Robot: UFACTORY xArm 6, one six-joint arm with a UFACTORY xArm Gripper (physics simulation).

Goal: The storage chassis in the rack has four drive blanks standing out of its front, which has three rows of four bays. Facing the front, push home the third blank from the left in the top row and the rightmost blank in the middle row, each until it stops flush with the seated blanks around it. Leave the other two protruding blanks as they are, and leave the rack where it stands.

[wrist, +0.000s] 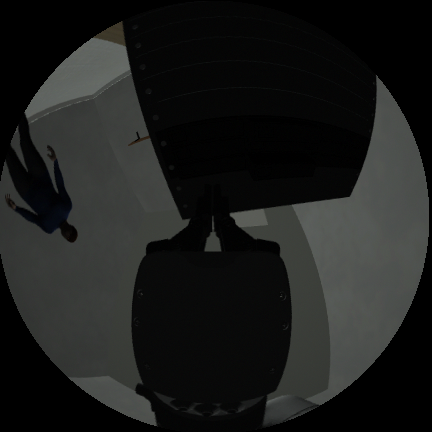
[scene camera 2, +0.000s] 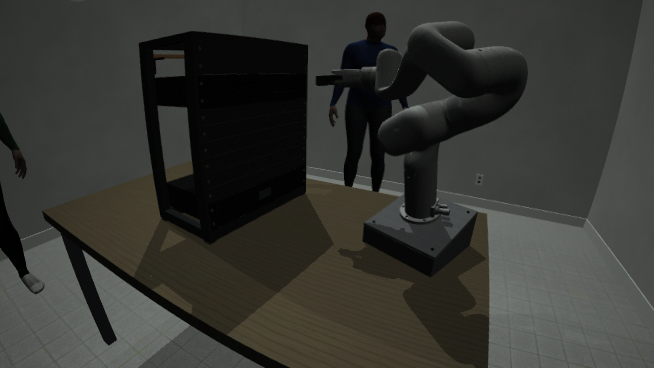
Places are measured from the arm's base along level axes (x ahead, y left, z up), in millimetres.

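Where they show: gripper, fingertip midpoint: (wrist: 212,193) (scene camera 2: 316,81); arm's base, origin of the base link: (scene camera 2: 420,212).
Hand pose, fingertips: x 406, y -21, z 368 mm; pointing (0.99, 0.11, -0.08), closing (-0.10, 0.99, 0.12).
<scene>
Each offset is from my fingertips to the top centre of the thing. "spot": to the spot under its first point. Level surfaces: height alone.
The tall black rack @[dx +232, dy +173, dz +133 mm] (scene camera 2: 250,54) (wrist: 250,102) stands upright on the table. The storage chassis (scene camera 2: 250,90) (wrist: 210,142) is the very dark band near its top. Its front is too dark to tell single blanks or which stand out; a faint darker block shows at its right half in the wrist view. My gripper (scene camera 2: 317,80) (wrist: 212,193) is shut and empty. In the scene view it is level with the chassis, in front of the rack and apart from it by a gap. In the wrist view its fingertips overlap the rack's top panel, just beyond the chassis band.
The wooden table @[dz -464 mm] (scene camera 2: 300,300) carries the rack and the arm's grey base block (scene camera 2: 420,235). A lower unit with a small panel @[spot: dx +91, dy +168, dz -378 mm] (scene camera 2: 265,193) sits at the rack's bottom. A person in blue (scene camera 2: 367,75) (wrist: 47,202) stands behind the table, and another person's side (scene camera 2: 10,215) shows at the left.
</scene>
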